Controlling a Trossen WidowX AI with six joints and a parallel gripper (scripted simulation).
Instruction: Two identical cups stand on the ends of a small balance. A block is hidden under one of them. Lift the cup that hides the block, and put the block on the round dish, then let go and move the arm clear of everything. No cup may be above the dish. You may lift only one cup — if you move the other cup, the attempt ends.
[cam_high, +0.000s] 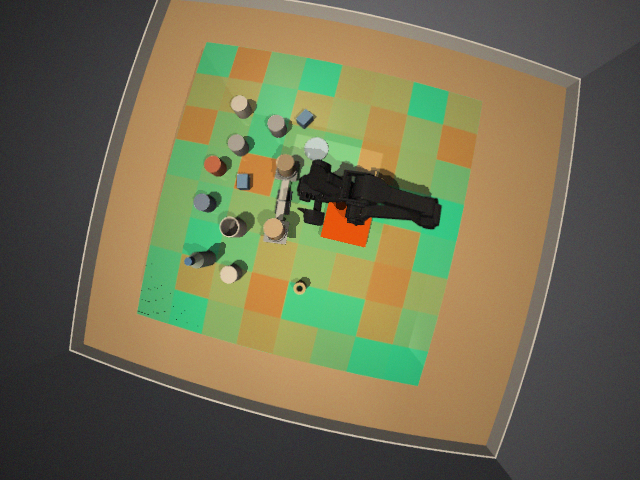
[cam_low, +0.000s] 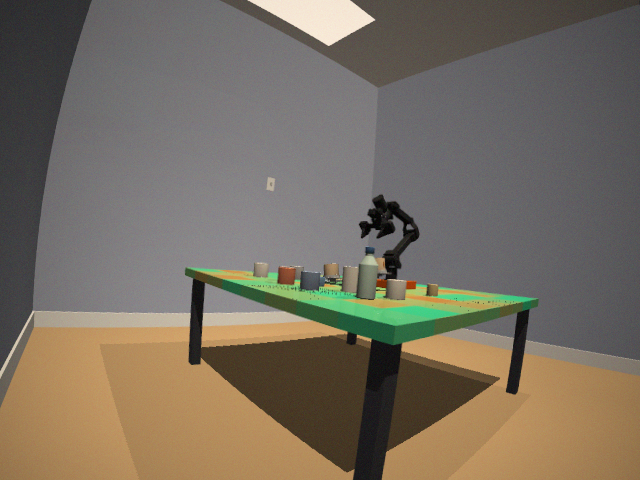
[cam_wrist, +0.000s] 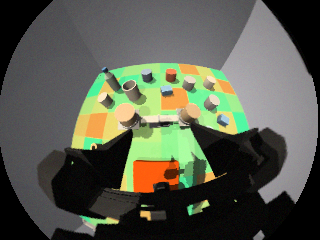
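Right now the tan cup is 9 cm ahead of my gripper tip, 16 cm to the right of it and 17 cm below it. Also, from my gripper tip: balance: 10 cm ahead, 19 cm below; round dish: 2 cm behind, 24 cm to the right, 23 cm below; white beam: 10 cm ahead, 21 cm below.
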